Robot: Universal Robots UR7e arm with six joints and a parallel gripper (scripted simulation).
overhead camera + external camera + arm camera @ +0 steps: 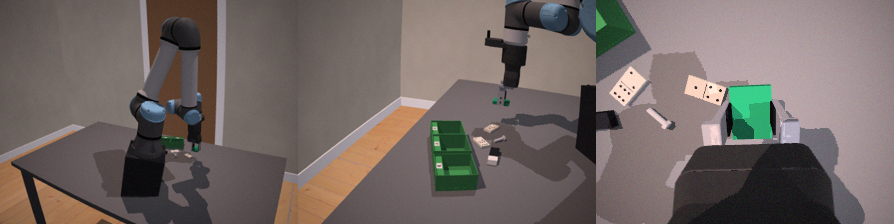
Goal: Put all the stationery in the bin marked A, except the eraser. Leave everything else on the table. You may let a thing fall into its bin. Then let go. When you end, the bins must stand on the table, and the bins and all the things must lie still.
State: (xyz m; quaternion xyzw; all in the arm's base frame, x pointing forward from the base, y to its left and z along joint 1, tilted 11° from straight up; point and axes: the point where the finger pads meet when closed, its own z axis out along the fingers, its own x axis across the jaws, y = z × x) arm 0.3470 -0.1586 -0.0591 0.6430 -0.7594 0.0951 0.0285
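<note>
Now: the joined green bins 120 mm ahead of my hand, 260 mm to the left of it and 60 mm below it. From my hand the other things lie so: bolt: 130 mm to the left, 80 mm below; then domino: 20 mm ahead, 50 mm to the left, 80 mm below; then green block: 10 mm below.
</note>
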